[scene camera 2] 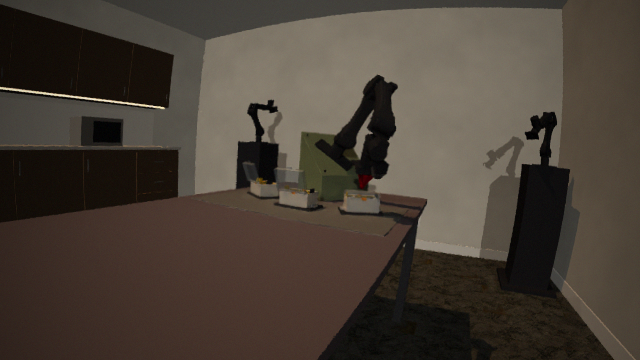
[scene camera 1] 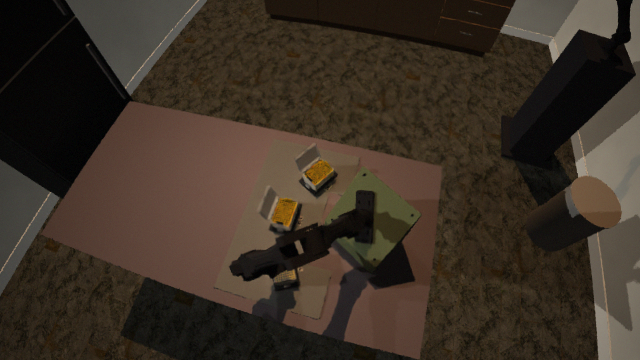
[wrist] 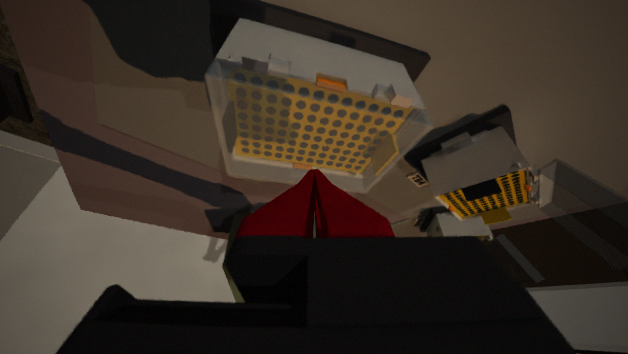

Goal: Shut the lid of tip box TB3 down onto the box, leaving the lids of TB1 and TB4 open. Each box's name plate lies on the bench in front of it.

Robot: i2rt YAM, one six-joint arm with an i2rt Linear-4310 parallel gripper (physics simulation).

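Observation:
The nearest box, taken as TB3, has its clear lid lying over the yellow tip rack; whether it is fully seated I cannot tell. Its name plate is not readable. The middle box has the TB4 name plate by it, and its lid stands open. The far box, taken as TB1, also has its lid up. My gripper is shut and empty, beside the nearest box's rear edge in the wrist view; contact is unclear.
The boxes stand on a beige mat on the pink bench. A green mounting board stands under the arm's base, beside the mat. The arm hangs over the mat and partly hides the nearest box in scene camera 1.

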